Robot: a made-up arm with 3 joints.
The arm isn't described. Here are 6 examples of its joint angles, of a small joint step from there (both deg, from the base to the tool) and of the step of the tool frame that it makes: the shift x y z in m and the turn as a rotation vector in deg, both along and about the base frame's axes.
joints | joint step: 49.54 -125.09 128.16 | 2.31 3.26 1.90
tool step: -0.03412 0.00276 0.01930 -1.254 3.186 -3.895
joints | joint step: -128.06 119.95 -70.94 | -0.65 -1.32 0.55
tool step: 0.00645 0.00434 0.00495 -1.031 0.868 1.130
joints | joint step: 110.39 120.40 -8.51 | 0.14 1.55 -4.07
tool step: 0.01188 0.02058 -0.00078 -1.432 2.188 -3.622
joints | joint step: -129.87 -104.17 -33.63 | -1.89 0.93 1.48
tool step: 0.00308 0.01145 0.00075 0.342 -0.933 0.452
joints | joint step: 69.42 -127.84 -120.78 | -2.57 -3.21 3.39
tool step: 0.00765 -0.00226 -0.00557 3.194 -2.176 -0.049
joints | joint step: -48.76 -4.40 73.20 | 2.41 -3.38 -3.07
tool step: 0.00641 -0.01386 -0.02091 0.028 4.554 -2.083
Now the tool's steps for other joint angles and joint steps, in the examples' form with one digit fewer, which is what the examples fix.
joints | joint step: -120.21 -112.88 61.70 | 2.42 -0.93 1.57
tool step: 0.0085 0.0028 -0.0056 -1.00 0.51 -3.86
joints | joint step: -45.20 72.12 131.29 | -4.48 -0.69 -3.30
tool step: -0.0059 -0.0298 0.0016 -0.29 1.21 1.35
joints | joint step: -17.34 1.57 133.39 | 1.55 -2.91 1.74
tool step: -0.0002 -0.0281 0.0045 3.29 -0.84 -1.55
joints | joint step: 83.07 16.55 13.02 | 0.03 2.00 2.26
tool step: 0.0026 -0.0121 0.0057 -2.38 1.73 0.65
